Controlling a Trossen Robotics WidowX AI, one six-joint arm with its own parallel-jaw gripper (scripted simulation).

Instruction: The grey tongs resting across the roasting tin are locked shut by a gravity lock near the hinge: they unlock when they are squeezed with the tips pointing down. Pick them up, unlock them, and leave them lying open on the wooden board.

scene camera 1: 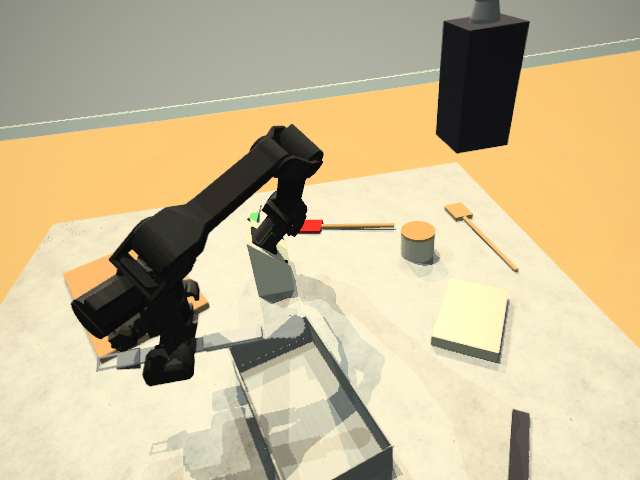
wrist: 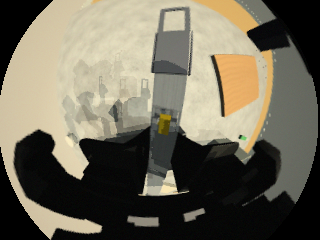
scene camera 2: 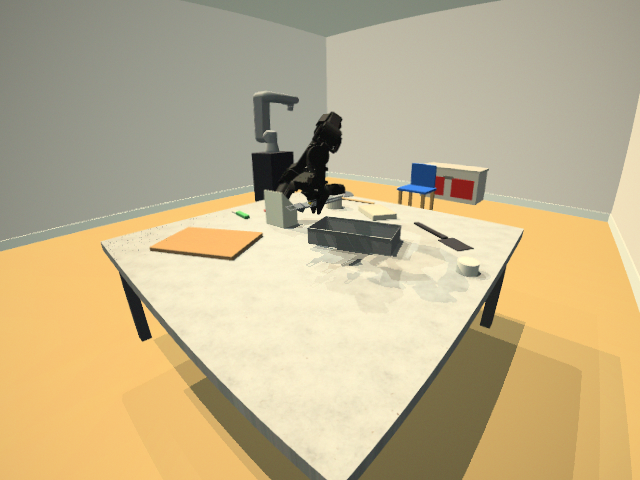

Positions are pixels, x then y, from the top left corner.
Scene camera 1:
my gripper: 187, 364
cream block: 470, 319
lidded pot: 417, 237
wooden board: 80, 280
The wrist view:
my gripper: 159, 129
wooden board: 237, 74
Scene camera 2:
my gripper: 316, 214
wooden board: 223, 244
